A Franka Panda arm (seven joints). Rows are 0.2 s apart.
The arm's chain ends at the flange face. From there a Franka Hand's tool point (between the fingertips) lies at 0.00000 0.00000 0.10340 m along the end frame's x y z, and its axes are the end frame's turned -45 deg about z.
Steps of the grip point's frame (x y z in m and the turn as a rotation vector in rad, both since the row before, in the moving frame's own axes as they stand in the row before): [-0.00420, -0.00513, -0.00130, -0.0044, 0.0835, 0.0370]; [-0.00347, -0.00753, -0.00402, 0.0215, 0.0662, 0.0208]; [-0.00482, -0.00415, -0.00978, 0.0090, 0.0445, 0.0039]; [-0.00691, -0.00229, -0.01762, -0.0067, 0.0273, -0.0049]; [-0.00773, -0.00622, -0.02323, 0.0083, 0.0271, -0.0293]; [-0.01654, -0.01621, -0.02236, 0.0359, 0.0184, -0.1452]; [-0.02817, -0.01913, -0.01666, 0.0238, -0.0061, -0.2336]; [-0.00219, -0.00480, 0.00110, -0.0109, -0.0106, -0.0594]
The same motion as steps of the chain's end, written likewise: [-0.01312, 0.00500, -0.00094, 0.0559, 0.0622, 0.0370]; [-0.01111, 0.00350, -0.00377, 0.0620, 0.0316, 0.0208]; [-0.00895, 0.00438, -0.00967, 0.0378, 0.0251, 0.0039]; [-0.00899, 0.00478, -0.01758, 0.0146, 0.0240, -0.0049]; [-0.01120, 0.00368, -0.02319, 0.0250, 0.0133, -0.0293]; [-0.02160, 0.00410, -0.02228, 0.0384, -0.0124, -0.1452]; [-0.03113, 0.00742, -0.01663, 0.0125, -0.0211, -0.2336]; [-0.00501, -0.00342, 0.00111, -0.0152, 0.0002, -0.0594]
